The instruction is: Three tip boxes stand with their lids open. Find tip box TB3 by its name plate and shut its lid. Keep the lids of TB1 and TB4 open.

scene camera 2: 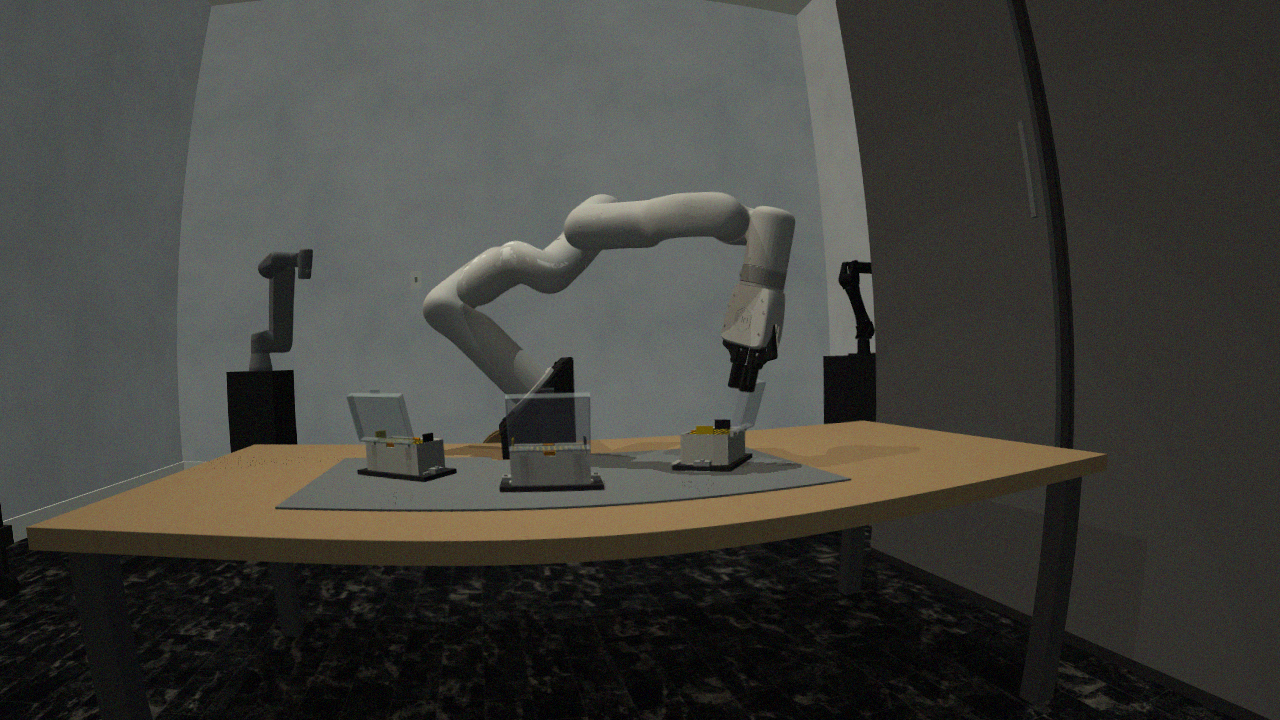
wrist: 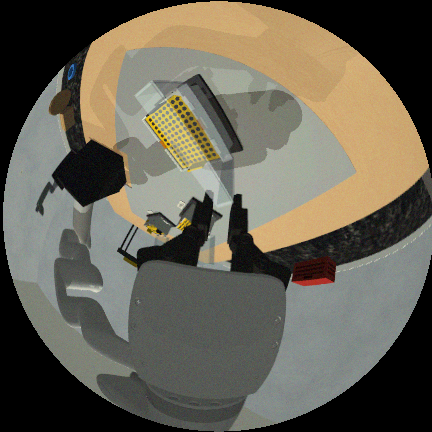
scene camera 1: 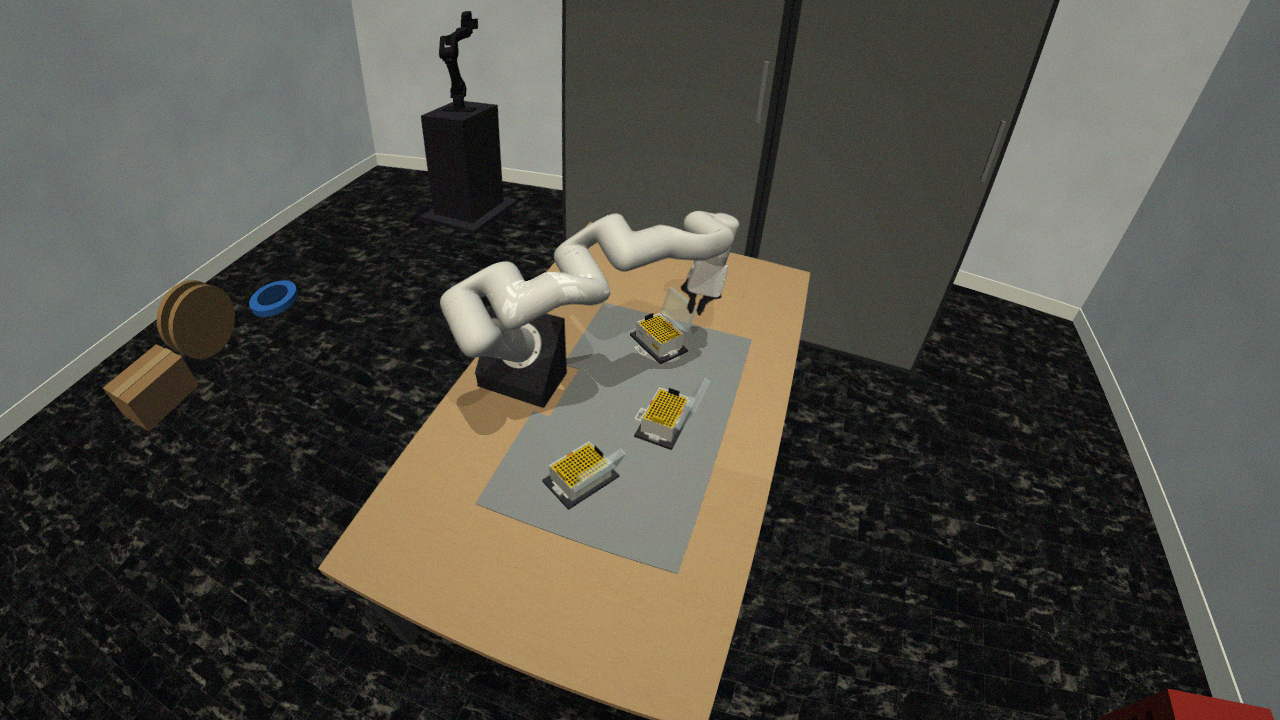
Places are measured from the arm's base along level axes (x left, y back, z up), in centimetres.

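Where they show: gripper, fingertip midpoint: [scene camera 2: 740,389] [wrist: 222,201] [scene camera 1: 694,312]; arm's base, link origin: [scene camera 2: 534,391] [wrist: 86,185] [scene camera 1: 520,345].
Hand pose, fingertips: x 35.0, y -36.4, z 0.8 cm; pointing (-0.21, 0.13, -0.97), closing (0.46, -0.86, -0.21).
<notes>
Each offset is from my fingertips to the top centre of the thing. "pt": to the spot under its first point. Level surfaces: height alone.
Three tip boxes with yellow racks stand on the grey mat with clear lids raised: a far box [scene camera 1: 659,332] [scene camera 2: 709,449] [wrist: 187,135], a middle box @(dz -7.0, dx -31.5, dy -3.9 cm) [scene camera 1: 665,411] [scene camera 2: 550,467], and a near box @(dz -7.0, dx -57.3, dy +6.6 cm) [scene camera 1: 580,472] [scene camera 2: 404,456]. Their name plates are too small to read, so I cannot tell which is TB3. My gripper [scene camera 1: 697,309] [scene camera 2: 741,388] [wrist: 222,201] is partly open, pointing down at the upper edge of the far box's lid @(pt dz -3.1, dx +4.2, dy +6.5 cm) [scene camera 1: 677,306] [scene camera 2: 753,404]. In the wrist view a lid corner shows between the fingertips; contact is unclear.
The grey mat @(dz -13.6 cm) [scene camera 1: 626,530] [scene camera 2: 358,497] [wrist: 310,165] lies on the wooden table [scene camera 1: 429,573] [scene camera 2: 537,548] [wrist: 390,100]. The arm's black base [scene camera 1: 514,385] stands left of the mat in scene camera 1. Grey cabinets [scene camera 1: 666,116] rise behind the table.
</notes>
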